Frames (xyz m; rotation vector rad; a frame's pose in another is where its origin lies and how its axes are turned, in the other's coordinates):
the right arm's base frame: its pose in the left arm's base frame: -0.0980 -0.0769 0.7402 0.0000 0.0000 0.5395
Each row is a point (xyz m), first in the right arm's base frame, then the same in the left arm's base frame.
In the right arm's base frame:
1: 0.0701 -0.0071 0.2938
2: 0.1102 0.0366 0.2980
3: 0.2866 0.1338 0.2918
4: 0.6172 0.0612 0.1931
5: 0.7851 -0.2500 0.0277
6: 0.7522 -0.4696 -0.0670
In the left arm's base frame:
1: -0.0342 -0.0470 1.0340
2: -0.0223 0.0111 1.0382
3: 0.0792 0.1851 1.0320
4: 0.4001 0.2927 0.9333
5: 0.7040 0.1119 0.7679
6: 0.7886 -0.0934 0.6732

